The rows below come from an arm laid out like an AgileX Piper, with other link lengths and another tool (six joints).
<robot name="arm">
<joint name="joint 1" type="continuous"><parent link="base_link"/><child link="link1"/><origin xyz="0 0 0.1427"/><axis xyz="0 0 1"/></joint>
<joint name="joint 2" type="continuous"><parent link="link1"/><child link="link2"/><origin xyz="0 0 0" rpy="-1.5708 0 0"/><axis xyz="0 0 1"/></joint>
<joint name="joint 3" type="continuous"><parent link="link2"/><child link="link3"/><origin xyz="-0.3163 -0.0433 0"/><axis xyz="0 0 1"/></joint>
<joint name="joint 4" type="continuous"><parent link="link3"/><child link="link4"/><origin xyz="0.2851 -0.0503 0" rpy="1.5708 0 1.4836"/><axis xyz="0 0 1"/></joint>
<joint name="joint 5" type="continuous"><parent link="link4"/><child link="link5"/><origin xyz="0 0 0" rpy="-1.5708 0 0"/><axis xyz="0 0 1"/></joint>
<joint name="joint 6" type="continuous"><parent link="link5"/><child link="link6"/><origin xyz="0 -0.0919 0" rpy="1.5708 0 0"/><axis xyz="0 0 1"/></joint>
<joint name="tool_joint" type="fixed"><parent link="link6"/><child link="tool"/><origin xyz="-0.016 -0.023 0.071" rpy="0 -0.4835 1.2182"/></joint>
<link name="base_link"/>
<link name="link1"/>
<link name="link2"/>
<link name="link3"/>
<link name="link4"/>
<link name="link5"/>
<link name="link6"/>
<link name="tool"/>
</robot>
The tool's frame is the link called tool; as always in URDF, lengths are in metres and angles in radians. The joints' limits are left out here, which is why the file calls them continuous.
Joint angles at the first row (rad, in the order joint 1, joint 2, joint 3, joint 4, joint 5, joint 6):
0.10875, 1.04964, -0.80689, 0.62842, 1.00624, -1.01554
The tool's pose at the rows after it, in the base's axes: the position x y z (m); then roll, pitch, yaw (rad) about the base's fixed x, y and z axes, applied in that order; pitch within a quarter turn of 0, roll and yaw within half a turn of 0:
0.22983, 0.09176, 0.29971, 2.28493, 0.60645, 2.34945
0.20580, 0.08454, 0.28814, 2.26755, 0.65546, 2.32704
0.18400, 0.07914, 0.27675, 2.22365, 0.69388, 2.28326
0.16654, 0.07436, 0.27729, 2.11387, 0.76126, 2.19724
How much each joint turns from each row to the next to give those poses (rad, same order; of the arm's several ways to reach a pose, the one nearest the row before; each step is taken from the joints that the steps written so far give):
-0.00001, -0.12330, 0.09793, -0.03192, -0.05979, -0.00001
0.00000, -0.11152, 0.09430, -0.02846, -0.02859, -0.00001
0.00001, -0.11500, 0.09222, -0.00936, -0.03254, 0.00002
0.00002, -0.12685, 0.06638, -0.00229, -0.04522, -0.01584

